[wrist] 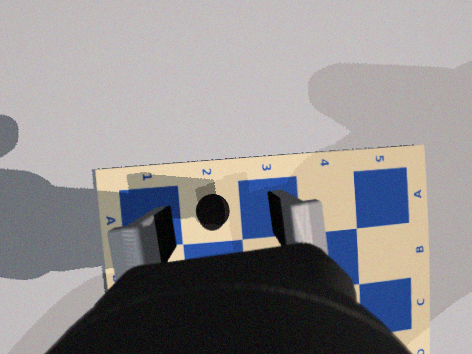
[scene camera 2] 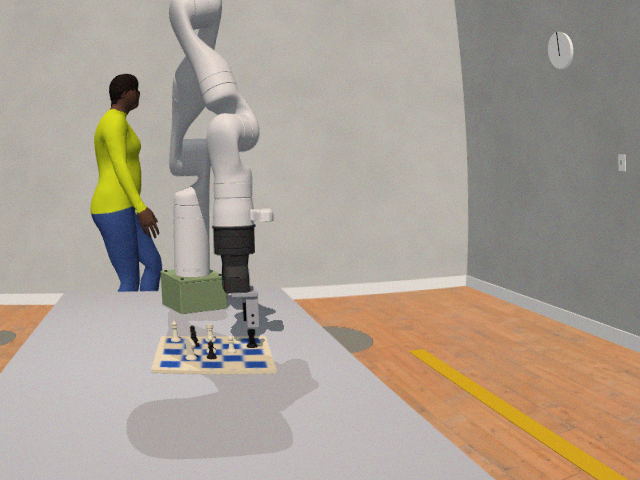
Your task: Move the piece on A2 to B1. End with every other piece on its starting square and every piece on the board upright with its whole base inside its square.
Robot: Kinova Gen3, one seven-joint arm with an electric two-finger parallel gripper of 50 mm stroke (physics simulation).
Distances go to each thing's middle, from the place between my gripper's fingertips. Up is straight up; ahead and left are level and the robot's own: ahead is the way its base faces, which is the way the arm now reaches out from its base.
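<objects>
My gripper's 10 mm past the black rook (wrist: pixel 212 211) and 30 mm above it. There's the chessboard (wrist: pixel 374 201) as well, and that's 80 mm to the right of my gripper, 30 mm ahead of it and 50 mm below it.
</objects>
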